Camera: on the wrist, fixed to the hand. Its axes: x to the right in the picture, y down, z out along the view.
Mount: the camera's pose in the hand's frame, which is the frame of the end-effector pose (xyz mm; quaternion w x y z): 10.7 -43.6 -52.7 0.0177 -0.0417 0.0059 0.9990
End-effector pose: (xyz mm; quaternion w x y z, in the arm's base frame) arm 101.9 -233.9 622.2 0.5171 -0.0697 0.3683 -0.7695
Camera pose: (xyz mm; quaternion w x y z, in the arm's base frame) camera 38.8 -208.4 609.2 0.7728 0.3497 0.1113 0.5179
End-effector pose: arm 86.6 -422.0 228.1 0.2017 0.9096 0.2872 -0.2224
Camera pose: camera 83.0 -358.4 255.3 0.2620 0.2959 -0.8931 0.2149
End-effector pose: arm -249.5 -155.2 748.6 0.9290 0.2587 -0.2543 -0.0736
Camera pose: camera -213.6 -172.0 691.8 0.1023 -0.2878 -0.2544 0.9176
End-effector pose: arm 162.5 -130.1 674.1 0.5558 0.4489 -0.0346 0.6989
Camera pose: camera 166.9 -76.7 630.2 0.6694 0.0539 0.4749 -0.5688
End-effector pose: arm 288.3 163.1 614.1 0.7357 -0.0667 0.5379 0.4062
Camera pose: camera 279.6 111.7 568.5 0.3987 -0.5031 -0.0636 -0.7641
